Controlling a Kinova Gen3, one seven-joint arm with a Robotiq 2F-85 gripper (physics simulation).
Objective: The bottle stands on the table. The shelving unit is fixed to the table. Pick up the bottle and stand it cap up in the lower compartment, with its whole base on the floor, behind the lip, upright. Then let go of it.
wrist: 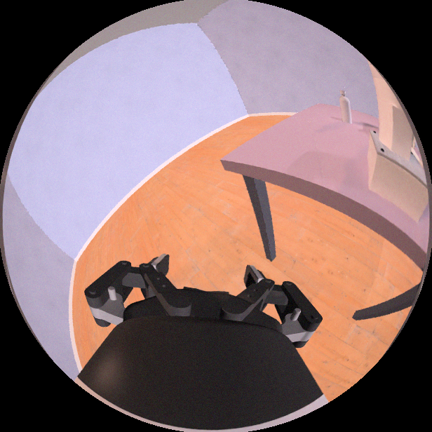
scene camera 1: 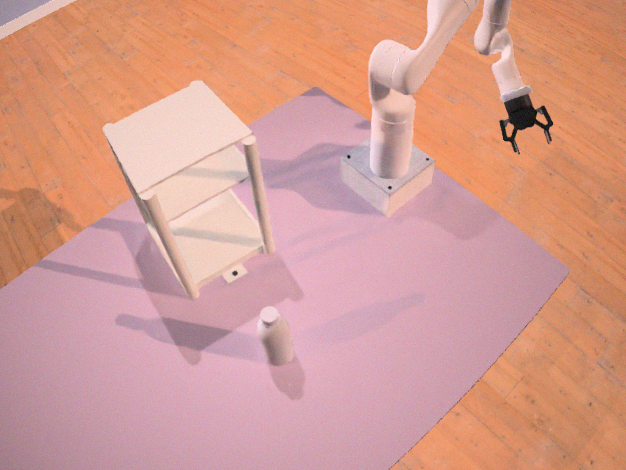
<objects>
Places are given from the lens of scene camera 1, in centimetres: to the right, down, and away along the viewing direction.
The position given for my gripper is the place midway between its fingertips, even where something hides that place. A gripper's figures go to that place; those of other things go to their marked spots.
my gripper (scene camera 1: 534,149): 60, -23, 123
pale bottle (scene camera 1: 273,331): -7, 17, 86
shelving unit (scene camera 1: 178,158): -23, -13, 83
</objects>
